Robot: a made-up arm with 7 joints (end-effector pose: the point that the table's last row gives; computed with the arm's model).
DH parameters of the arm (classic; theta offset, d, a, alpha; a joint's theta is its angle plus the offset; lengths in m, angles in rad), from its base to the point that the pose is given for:
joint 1: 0 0.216 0 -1.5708
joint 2: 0 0 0 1.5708
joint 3: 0 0.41 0.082 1.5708
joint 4: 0 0 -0.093 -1.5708
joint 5: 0 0.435 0 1.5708
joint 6: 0 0 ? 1.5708
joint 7: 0 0 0 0
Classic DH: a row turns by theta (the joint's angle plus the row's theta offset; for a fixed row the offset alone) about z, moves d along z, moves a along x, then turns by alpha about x.
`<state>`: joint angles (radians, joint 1 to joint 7).
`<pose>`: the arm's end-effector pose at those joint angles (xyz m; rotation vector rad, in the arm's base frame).
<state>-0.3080 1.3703 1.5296 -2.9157 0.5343 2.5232 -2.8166</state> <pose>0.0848 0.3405 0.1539 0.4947 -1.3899 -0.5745</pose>
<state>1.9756 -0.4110 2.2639 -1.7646 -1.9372 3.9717 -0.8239</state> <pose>-0.0947 -0.5527 0.4558 1.9047 1.4593 -0.2763</pose>
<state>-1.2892 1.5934 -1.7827 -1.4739 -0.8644 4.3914 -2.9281</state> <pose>-0.2338 -0.6477 0.2657 0.1738 -2.6306 1.1070</pose>
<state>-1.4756 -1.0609 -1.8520 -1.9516 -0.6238 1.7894 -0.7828</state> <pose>-0.6286 0.2939 0.2304 -1.3190 2.6491 -0.8237</pose>
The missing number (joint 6, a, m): 0.101
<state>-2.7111 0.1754 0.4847 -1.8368 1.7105 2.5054 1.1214</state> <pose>-0.4672 -0.4341 0.4729 1.3438 1.3784 -1.1119</pose>
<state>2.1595 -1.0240 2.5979 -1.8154 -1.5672 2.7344 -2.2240</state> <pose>0.1592 -0.6222 -0.0379 -0.7551 -2.3299 1.0591</pose>
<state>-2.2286 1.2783 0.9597 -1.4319 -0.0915 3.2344 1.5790</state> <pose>-0.1202 -0.8029 0.1516 0.5902 2.1341 -0.9903</pose>
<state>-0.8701 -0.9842 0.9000 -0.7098 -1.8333 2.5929 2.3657</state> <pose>-0.1431 0.6705 0.7981 0.1197 -0.3245 -2.7774</pose>
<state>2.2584 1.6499 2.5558 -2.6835 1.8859 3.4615 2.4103</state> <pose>-0.2532 -0.0876 0.4231 1.4012 -0.0485 0.4436</pose>
